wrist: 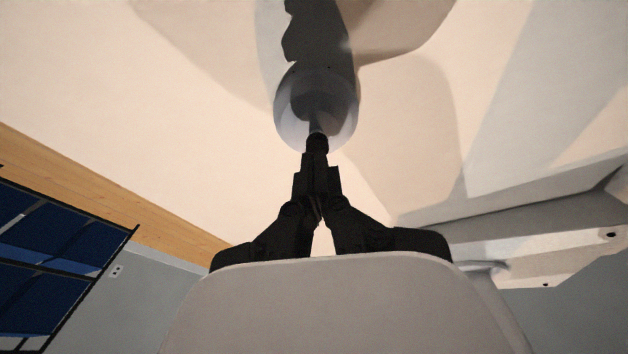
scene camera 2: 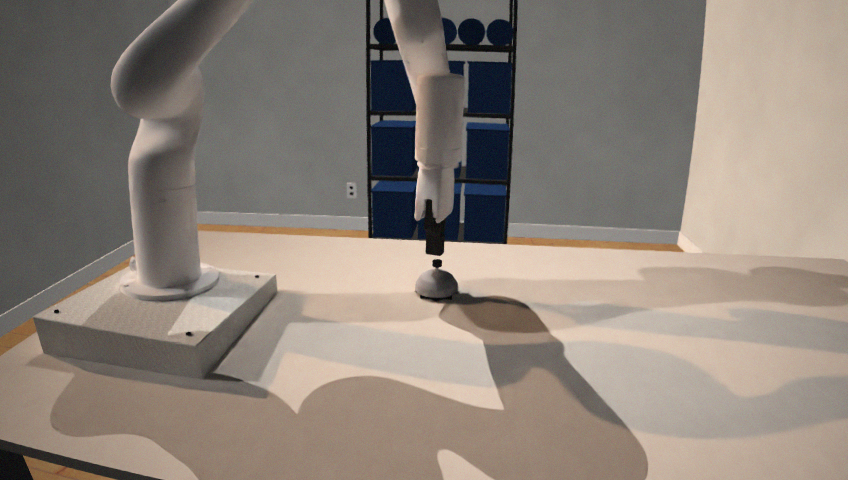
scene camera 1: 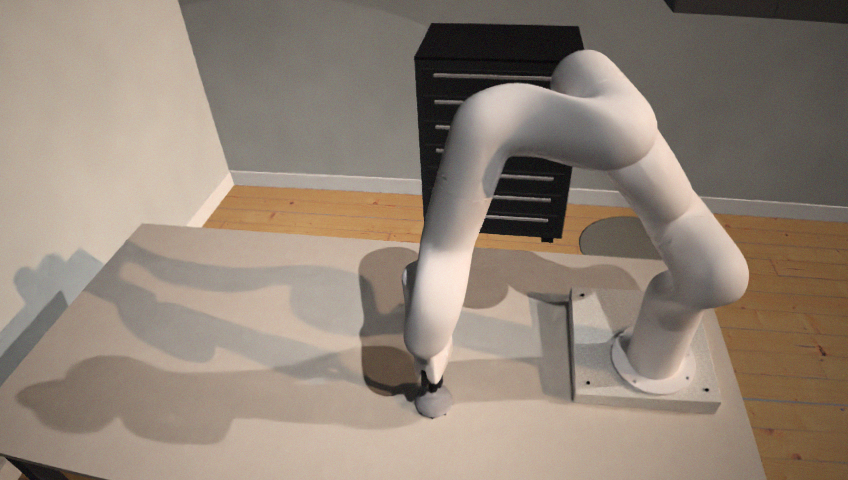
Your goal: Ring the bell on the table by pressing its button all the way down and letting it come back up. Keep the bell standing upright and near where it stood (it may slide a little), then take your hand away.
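Observation:
The grey domed bell (scene camera 1: 434,402) (scene camera 2: 436,284) (wrist: 316,102) stands upright on the table (scene camera 1: 309,452) (scene camera 2: 368,356). Its small black button (scene camera 2: 436,262) (wrist: 317,142) stands up on a short stem above the dome. My gripper (scene camera 1: 432,389) (scene camera 2: 435,253) (wrist: 317,166) is shut with nothing between its fingers and points down. In the scene camera 2 view a small gap shows between the fingertips and the button. In the wrist view the fingertips overlap the lower edge of the button, and part of it may be hidden.
The arm's base plate (scene camera 1: 642,403) (scene camera 2: 124,350) is bolted on the table, to one side of the bell. A black drawer cabinet (scene camera 1: 499,41) stands behind the table. A shelf rack (scene camera 2: 512,148) with blue boxes stands beyond the table's far edge.

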